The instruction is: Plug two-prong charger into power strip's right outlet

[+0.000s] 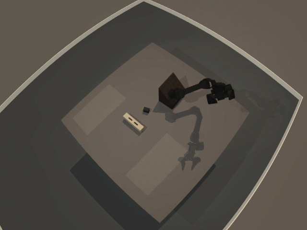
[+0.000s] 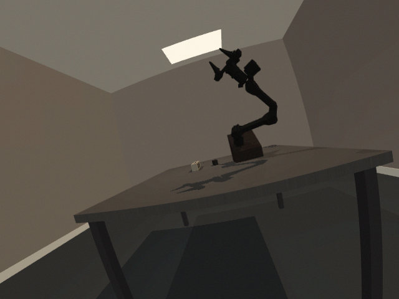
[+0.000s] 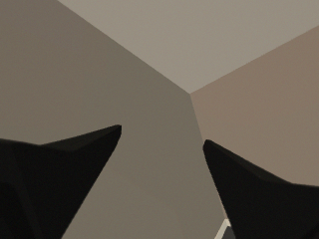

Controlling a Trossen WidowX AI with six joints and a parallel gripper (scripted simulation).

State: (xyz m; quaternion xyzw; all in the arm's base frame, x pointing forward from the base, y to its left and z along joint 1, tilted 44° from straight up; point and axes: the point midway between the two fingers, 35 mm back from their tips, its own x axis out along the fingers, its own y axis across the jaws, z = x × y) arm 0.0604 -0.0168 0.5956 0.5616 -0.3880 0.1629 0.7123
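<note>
The black two-prong charger is 580 mm below my gripper tip, 540 mm to the right of it and 120 mm ahead of it.
</note>
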